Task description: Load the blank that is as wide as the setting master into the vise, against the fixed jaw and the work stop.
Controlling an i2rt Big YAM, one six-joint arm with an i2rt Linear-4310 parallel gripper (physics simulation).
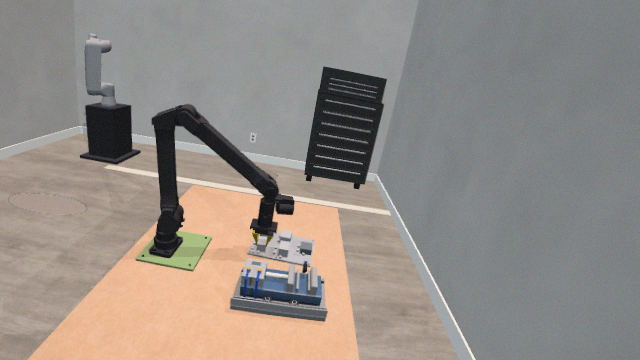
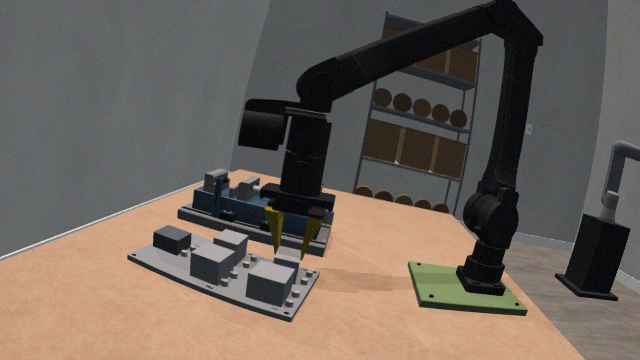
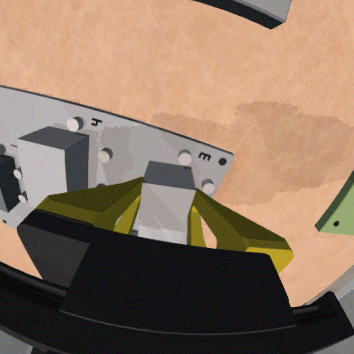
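Where they show: gripper, fingertip midpoint: [image 1: 261, 245] [image 2: 288, 256] [image 3: 167, 189]; arm's base at its link origin: [image 1: 166, 247] [image 2: 478, 283].
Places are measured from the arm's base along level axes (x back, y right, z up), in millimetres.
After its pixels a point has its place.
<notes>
A grey fixture plate [image 1: 296, 258] {x -498, y -82, z -4 mm} [image 2: 147, 262] {x -530, y -237, z -3 mm} [image 3: 35, 109] {x -475, y -66, z -3 mm} lies on the tan mat and carries several grey blanks and one darker block [image 2: 171, 238] {x -521, y -173, z 21 mm} at its far end. My gripper [image 1: 263, 241] {x -351, y -95, z 21 mm} [image 2: 288, 254] {x -351, y -95, z 21 mm} [image 3: 167, 189] {x -351, y -95, z 21 mm} points straight down over the plate's corner marked 3. Its yellow fingers are shut on the small grey blank [image 2: 286, 260] {x -347, y -144, z 32 mm} [image 3: 166, 207] {x -350, y -102, z 33 mm} there, one finger on each side. I cannot tell whether the blank is clear of the plate. The blue vise [image 1: 286, 291] {x -480, y 174, z 52 mm} [image 2: 210, 198] {x -549, y 65, z 39 mm} stands just beyond the plate, with its jaws apart.
Other blanks [image 2: 211, 263] {x -431, y -226, z 27 mm} [image 2: 269, 281] {x -350, y -232, z 30 mm} [image 3: 53, 165] {x -431, y -91, z 33 mm} stand close beside the held one. The arm's green base plate [image 1: 183, 253] {x -76, y 17, z 0 mm} [image 2: 447, 291] {x -82, y -68, z 1 mm} [image 3: 337, 214] {x -128, y -92, z 1 mm} is nearby. A black drawer cabinet [image 1: 344, 127], a shelf rack [image 2: 468, 134] and a grey arm's pedestal [image 1: 107, 129] stand farther off.
</notes>
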